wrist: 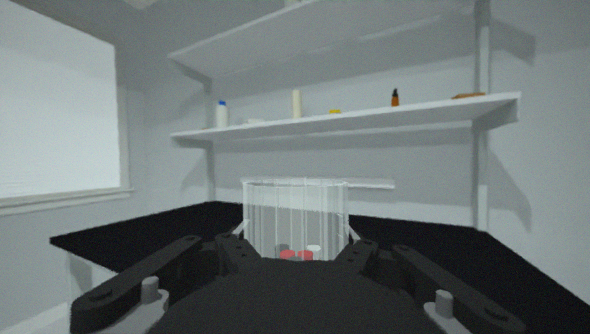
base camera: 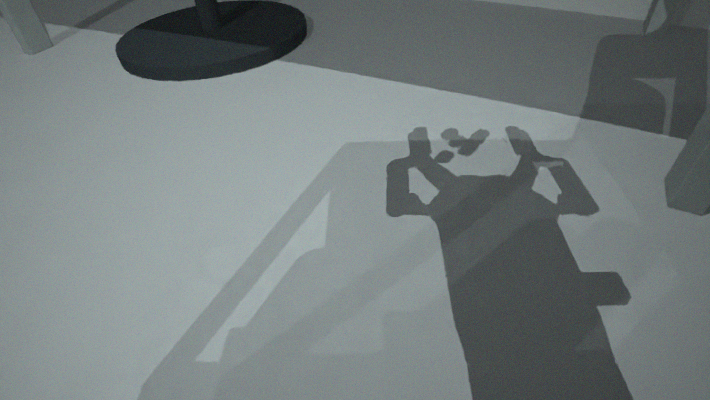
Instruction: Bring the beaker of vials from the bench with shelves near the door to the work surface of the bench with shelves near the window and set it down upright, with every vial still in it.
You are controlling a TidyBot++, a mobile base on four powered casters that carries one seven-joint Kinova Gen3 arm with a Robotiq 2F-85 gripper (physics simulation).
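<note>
The clear beaker (wrist: pixel 296 210) stands upright between the fingers of my gripper (wrist: pixel 295 233) in the wrist view. My gripper is shut on it. Several vials with red, white and dark caps show low inside the beaker; a red cap (wrist: pixel 305 255) is near its middle. The lower part of the beaker is hidden behind the gripper body. The black work surface (wrist: pixel 430 250) of the bench by the window spreads behind and to both sides of the beaker. Whether the beaker is over that surface I cannot tell. In the base camera view the gripper's shadow falls on the floor.
A shelf (wrist: pixel 350 118) above the bench holds a white bottle (wrist: pixel 221 115), a cream cylinder (wrist: pixel 297 104) and an amber bottle (wrist: pixel 395 98). The window (wrist: pixel 55 110) is at left. A round black base (base camera: pixel 210 55) stands on the floor at upper left; a grey leg (base camera: pixel 692 175) is at right.
</note>
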